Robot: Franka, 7 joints.
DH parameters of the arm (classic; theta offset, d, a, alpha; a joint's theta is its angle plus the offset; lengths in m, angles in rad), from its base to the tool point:
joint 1: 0 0.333 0 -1.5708
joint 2: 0 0 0 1.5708
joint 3: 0 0.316 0.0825 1.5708
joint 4: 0 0 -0.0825 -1.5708
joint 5: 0 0.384 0 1.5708
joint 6: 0 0 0.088 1.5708
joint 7: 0 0.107 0 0
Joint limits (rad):
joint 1: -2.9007..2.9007
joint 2: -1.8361..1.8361
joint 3: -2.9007..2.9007
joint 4: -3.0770..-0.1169
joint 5: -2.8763..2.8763
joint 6: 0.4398..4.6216
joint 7: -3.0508..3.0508
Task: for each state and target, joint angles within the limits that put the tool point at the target. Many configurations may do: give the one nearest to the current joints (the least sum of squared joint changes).
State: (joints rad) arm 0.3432 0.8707 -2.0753 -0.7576 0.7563 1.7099 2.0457
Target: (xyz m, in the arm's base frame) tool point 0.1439 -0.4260 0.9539
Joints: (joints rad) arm 0.0700 0.5481 -2.1744 -1.0037 0.7187 1.7282 2.0457
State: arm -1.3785 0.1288 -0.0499 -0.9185 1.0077 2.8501 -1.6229
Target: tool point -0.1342 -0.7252 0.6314
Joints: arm -1.5774 0.4724 -0.1620 -1.2162 1.0413 2.8423 -1.6229
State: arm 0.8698 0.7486 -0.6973 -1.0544 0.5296 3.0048 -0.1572
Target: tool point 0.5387 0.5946 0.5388
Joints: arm 1.1539 0.8446 -0.5423 -1.0089 0.5031 2.9875 -0.1572
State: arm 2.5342 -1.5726 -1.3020 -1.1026 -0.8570 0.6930 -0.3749
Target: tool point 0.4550 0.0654 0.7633
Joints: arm 2.4337 -1.0969 -0.7385 -1.0902 -0.7264 0.7292 -0.3749
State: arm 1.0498 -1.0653 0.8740 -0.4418 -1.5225 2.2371 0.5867
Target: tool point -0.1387 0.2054 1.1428
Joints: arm 0.8484 -0.2411 0.8110 -0.6848 -1.5343 2.3162 0.5867
